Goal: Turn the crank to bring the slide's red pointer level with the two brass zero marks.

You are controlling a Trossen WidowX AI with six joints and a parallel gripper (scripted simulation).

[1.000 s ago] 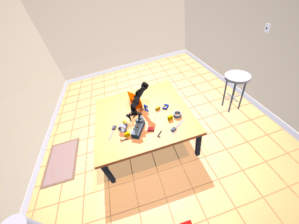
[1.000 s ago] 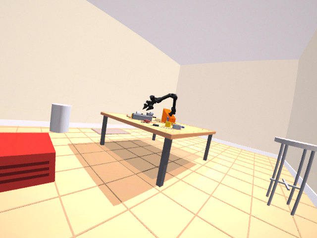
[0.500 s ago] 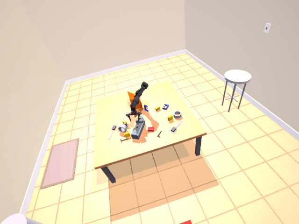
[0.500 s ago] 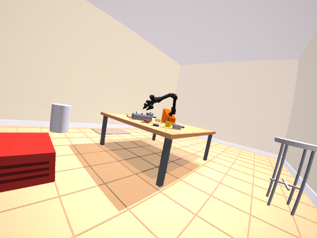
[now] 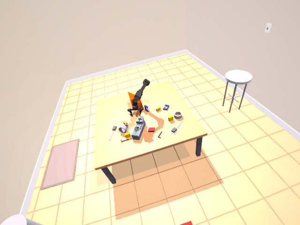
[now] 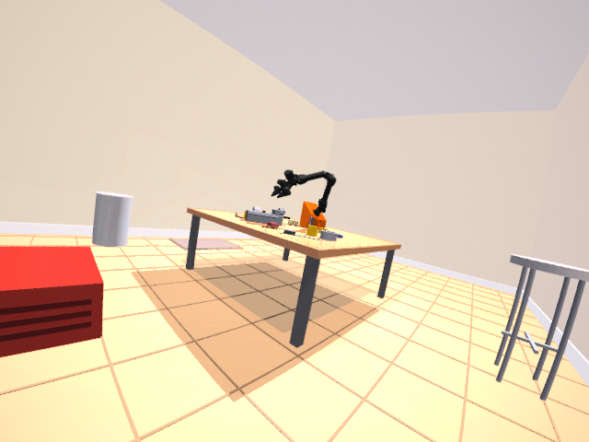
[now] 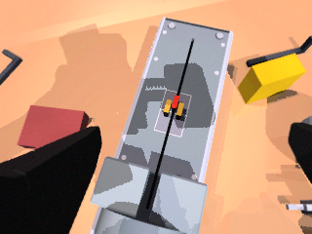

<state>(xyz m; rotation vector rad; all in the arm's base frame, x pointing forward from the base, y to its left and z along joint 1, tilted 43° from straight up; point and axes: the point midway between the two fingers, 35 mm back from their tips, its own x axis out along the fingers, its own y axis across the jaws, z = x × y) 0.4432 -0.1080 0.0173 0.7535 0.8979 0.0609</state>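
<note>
Now: the dark crank handle 11 cm behind my gripper tip, 7 cm to the left of it and 14 cm below it. Also, from my gripper tip: red pointer (6 cm ahead, 2 cm to the right, 12 cm below); then red block (10 cm ahead, 14 cm to the left, 19 cm below).
</note>
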